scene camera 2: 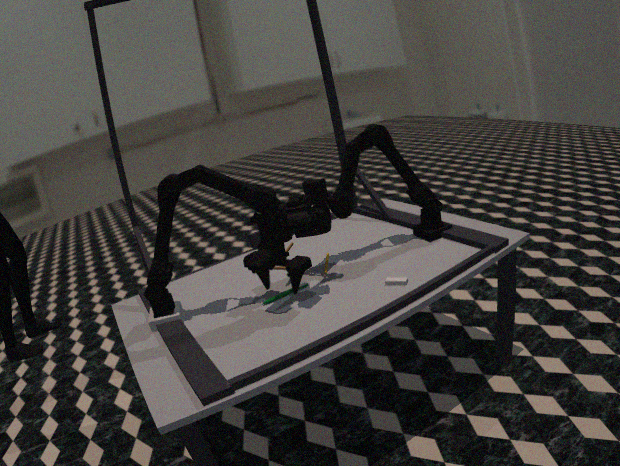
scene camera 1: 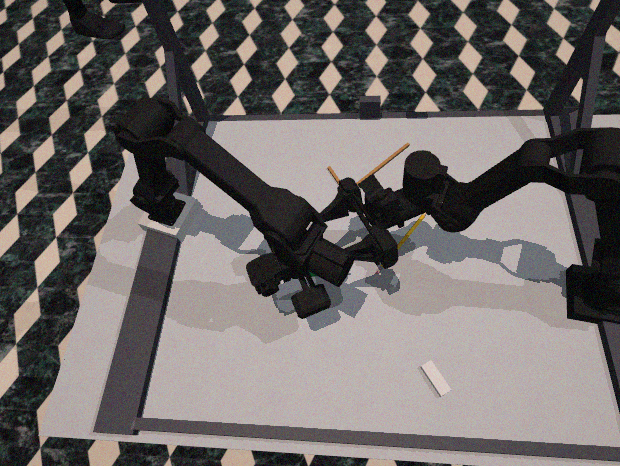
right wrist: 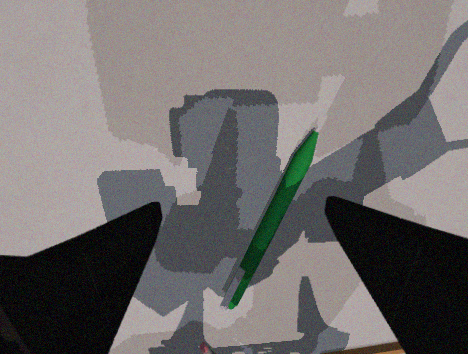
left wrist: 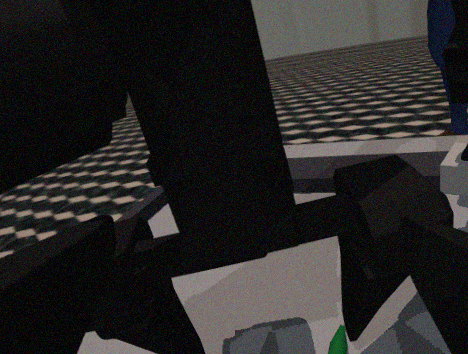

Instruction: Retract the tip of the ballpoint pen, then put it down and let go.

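Where they show: left gripper, fingertip midpoint: (scene camera 2: pixel 283 239) (left wrist: pixel 259 230); right gripper, fingertip midpoint: (scene camera 2: pixel 281 291) (scene camera 1: pixel 298 282) (right wrist: pixel 243 207) (left wrist: pixel 276 352); left arm's base, origin of the base link: (scene camera 2: pixel 432 225) (scene camera 1: pixel 602 293); right arm's base, origin of the base link: (scene camera 2: pixel 164 311) (scene camera 1: pixel 167 210).
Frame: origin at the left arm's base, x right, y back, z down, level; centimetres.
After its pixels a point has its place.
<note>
A green ballpoint pen (right wrist: pixel 275 218) @[x -6.1, y -55.7, z 1.9 cm] (scene camera 2: pixel 283 293) @[x -6.2, y -55.0, z 2.0 cm] lies flat on the white table top (scene camera 1: pixel 308 370) @[x -24.8, y -50.5, z 3.1 cm]. In the right wrist view it runs slantwise between the two fingers. My right gripper (scene camera 1: pixel 287 288) @[x -9.2, y -56.0, z -0.2 cm] (scene camera 2: pixel 280 279) @[x -9.2, y -56.0, z -0.2 cm] (right wrist: pixel 243 207) @[x -9.2, y -56.0, z -0.2 cm] is open and empty. It points down just above the pen and straddles it. My left gripper (scene camera 1: pixel 365 219) is open and empty, held close beside the right wrist, level with it.
Thin orange and yellow pencils (scene camera 1: pixel 384 163) @[x 24.6, y -44.0, z 2.5 cm] (scene camera 1: pixel 412 230) @[x 8.1, y -35.5, z 2.5 cm] (scene camera 2: pixel 327 264) @[x 4.1, y -37.3, z 2.5 cm] lie or lean behind the grippers. A small white block (scene camera 1: pixel 436 378) @[x -21.4, y -27.6, z 1.9 cm] (scene camera 2: pixel 396 280) @[x -21.9, y -28.0, z 1.9 cm] lies at the front right. A dark border strip (scene camera 1: pixel 137 324) @[x -23.9, y -86.0, z 1.1 cm] rims the table. A frame post (scene camera 1: pixel 176 60) @[x 28.7, y -90.8, z -18.5 cm] stands at the back left.
</note>
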